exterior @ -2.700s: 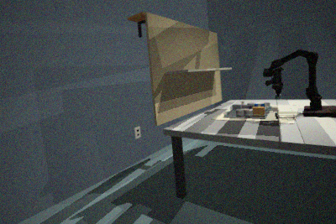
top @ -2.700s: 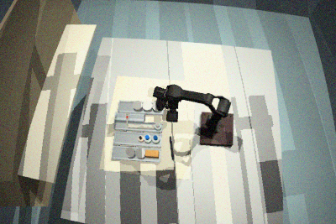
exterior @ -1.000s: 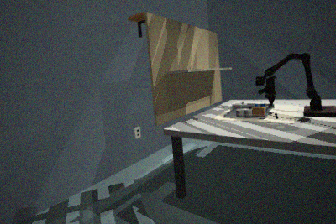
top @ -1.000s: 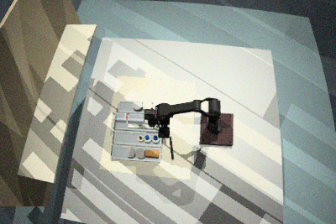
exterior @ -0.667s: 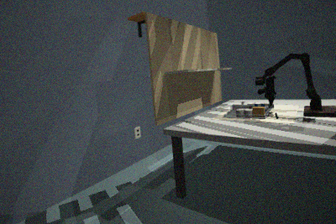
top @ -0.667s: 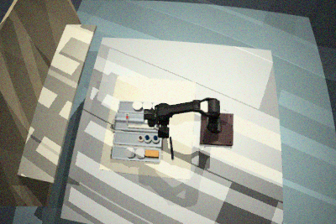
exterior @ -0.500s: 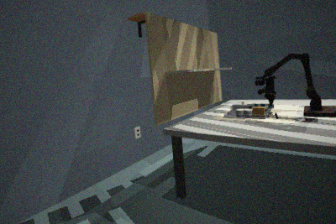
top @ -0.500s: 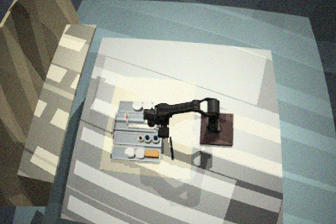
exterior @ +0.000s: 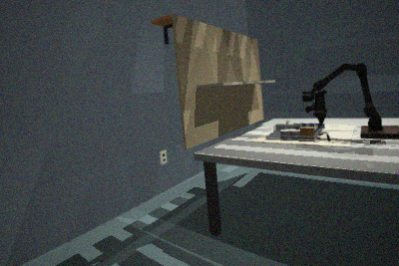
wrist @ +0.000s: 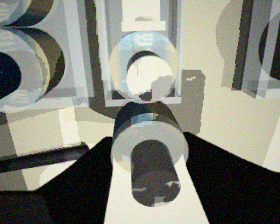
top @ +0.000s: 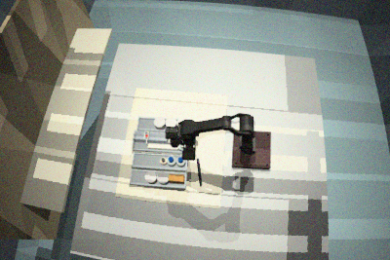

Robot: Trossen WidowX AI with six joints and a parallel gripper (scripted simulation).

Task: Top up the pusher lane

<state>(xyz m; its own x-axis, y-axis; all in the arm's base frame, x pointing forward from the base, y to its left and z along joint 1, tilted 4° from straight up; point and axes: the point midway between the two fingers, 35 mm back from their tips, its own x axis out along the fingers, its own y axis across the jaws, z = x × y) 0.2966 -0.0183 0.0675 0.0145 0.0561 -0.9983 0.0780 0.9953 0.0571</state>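
Now: the black pen 120 mm to the left of my gripper tip, 50 mm below it and 40 mm behind it. The rest, counted from my gripper tip: red mark 220 mm ahead, 60 mm to the right, 10 mm above; then sprung lane 190 mm ahead, 40 mm to the right, 40 mm below.
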